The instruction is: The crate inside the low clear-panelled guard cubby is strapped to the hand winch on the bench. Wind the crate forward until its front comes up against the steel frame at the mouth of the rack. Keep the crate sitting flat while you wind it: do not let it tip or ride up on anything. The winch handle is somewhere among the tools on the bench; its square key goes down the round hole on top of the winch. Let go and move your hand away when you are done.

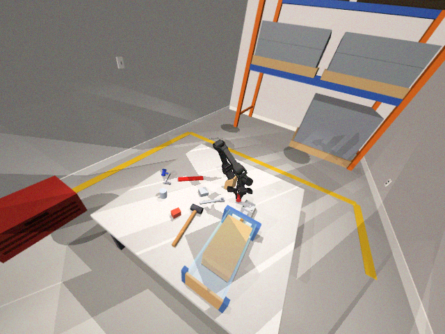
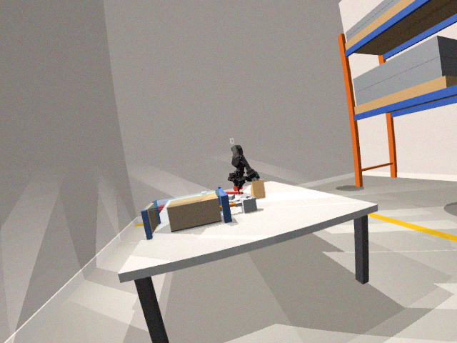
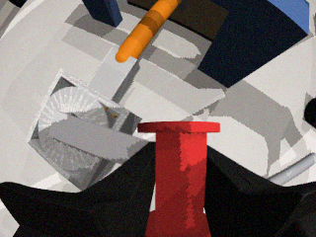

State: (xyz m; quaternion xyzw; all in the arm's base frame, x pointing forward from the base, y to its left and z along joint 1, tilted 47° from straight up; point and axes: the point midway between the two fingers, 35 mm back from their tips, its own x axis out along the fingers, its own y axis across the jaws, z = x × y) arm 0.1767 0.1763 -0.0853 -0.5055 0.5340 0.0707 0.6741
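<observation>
Right now the red-knobbed winch handle is 3 cm below my gripper tip, 3 cm behind it and 2 cm to the left of it. From my gripper tip the other things lie so: grey hand winch (10 cm below, 7 cm to the left, 7 cm behind); then red knob (1 cm to the right, 1 cm behind); then frame (11 cm to the left, 10 cm ahead, 2 cm below).
</observation>
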